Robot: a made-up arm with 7 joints. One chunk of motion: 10 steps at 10 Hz.
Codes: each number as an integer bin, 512 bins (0 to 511) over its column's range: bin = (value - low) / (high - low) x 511, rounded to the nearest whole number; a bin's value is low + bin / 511 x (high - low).
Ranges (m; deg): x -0.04..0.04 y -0.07..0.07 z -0.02..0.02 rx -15..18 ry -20..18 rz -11..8
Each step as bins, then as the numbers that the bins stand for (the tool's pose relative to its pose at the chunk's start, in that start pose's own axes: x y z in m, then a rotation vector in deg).
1 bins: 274 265 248 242 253 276
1 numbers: 0.0029 0.0026 -0.0006 0.63 -1.19 -0.74
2 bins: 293 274 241 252 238 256
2 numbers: 0.0059 0.0051 -0.0011 1.27 -2.30 -1.48
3 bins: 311 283 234 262 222 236
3 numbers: 0.0087 0.0075 -0.0017 1.92 -3.49 -2.23
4 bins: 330 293 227 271 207 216
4 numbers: 0.0117 0.0103 -0.0022 2.50 -4.61 -2.97
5 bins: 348 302 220 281 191 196
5 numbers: 0.0145 0.0127 -0.0028 3.15 -5.80 -3.71
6 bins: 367 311 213 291 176 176
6 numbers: 0.0175 0.0152 -0.0033 3.79 -6.91 -4.46
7 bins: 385 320 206 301 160 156
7 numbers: 0.0203 0.0177 -0.0039 4.44 -8.10 -5.20
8 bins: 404 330 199 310 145 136
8 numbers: 0.0232 0.0204 -0.0044 5.02 -9.22 -5.94
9 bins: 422 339 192 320 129 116
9 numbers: 0.0261 0.0229 -0.0050 5.67 -10.41 -6.69
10 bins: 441 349 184 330 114 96
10 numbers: 0.0290 0.0256 -0.0056 6.31 -11.52 -7.43
